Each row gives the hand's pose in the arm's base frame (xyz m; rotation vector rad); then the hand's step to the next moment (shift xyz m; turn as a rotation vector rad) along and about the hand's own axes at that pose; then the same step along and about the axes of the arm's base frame.
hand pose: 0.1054 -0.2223 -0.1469 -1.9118 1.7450 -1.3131
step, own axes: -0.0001 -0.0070 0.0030 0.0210 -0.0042 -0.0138
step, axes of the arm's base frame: 0.0069 0.0008 0.0031 -0.0097 -0.0123 0.0201
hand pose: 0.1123 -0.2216 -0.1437 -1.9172 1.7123 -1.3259
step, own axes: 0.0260 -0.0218 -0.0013 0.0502 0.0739 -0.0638
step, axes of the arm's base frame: 0.0107 -0.0165 0.0277 -0.1015 -0.0414 0.0066
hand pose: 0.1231 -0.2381 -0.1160 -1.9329 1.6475 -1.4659
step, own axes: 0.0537 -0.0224 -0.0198 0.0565 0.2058 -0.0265
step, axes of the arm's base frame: -0.0075 -0.0287 0.0538 -0.1565 -0.1090 -0.0994
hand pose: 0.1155 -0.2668 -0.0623 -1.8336 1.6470 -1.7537
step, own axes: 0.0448 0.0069 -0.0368 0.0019 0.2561 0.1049
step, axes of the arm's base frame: -0.0439 -0.0147 0.0356 -0.0716 -0.1630 -0.2119
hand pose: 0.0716 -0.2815 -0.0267 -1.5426 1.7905 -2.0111
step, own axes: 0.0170 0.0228 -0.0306 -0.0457 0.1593 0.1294
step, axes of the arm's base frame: -0.0415 0.0045 -0.0020 0.0219 -0.1201 -0.1712
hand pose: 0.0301 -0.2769 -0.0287 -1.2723 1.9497 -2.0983
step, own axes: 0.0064 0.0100 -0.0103 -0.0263 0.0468 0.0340
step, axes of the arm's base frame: -0.0149 0.0030 -0.0038 0.0129 -0.0254 -0.0568
